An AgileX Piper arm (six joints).
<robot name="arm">
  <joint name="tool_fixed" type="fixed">
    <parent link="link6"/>
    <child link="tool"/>
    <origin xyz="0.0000 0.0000 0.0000" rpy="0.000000 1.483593 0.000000"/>
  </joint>
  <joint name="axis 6" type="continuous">
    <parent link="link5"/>
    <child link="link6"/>
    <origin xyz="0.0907 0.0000 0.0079"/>
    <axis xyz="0.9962 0 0.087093"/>
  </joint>
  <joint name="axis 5" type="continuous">
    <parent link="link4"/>
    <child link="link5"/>
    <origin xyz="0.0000 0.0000 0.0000"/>
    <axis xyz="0 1 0"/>
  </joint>
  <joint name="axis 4" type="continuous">
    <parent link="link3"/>
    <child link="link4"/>
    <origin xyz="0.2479 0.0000 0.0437"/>
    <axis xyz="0.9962 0 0.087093"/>
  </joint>
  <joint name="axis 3" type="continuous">
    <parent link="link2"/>
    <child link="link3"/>
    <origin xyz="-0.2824 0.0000 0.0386"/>
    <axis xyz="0 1 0"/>
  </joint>
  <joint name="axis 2" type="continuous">
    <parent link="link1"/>
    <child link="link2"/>
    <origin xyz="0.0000 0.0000 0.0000"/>
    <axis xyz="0 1 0"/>
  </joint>
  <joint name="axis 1" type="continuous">
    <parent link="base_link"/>
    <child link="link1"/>
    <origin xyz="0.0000 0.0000 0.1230"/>
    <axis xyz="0 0 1"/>
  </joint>
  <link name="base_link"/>
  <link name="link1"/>
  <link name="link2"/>
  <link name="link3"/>
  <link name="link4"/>
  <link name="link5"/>
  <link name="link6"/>
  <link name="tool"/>
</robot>
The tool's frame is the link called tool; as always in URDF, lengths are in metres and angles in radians. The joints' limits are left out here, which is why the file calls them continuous.
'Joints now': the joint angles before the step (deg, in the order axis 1, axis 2, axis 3, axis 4, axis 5, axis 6). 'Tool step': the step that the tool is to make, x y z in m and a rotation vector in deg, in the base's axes. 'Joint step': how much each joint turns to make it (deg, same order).
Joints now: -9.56 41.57 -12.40 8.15 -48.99 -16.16
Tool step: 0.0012 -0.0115 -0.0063 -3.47 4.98 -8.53
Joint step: -1.48 1.14 0.01 6.79 1.42 -11.61
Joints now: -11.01 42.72 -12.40 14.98 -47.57 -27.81
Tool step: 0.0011 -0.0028 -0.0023 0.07 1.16 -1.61
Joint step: -0.29 0.66 0.01 1.67 0.12 -1.82
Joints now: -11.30 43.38 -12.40 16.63 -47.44 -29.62
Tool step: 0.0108 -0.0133 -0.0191 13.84 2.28 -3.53
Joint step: -0.12 5.61 0.01 10.06 0.64 4.53
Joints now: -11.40 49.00 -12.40 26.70 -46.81 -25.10
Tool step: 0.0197 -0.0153 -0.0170 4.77 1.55 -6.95
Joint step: 0.01 10.92 -1.30 6.86 -7.68 1.26
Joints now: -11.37 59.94 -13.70 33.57 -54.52 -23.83
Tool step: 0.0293 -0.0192 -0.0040 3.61 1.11 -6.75
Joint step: -1.44 10.25 -6.22 6.03 -2.71 0.01
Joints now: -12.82 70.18 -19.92 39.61 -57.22 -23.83
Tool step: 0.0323 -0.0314 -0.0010 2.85 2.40 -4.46
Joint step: -5.71 8.93 -8.65 0.57 3.67 0.03
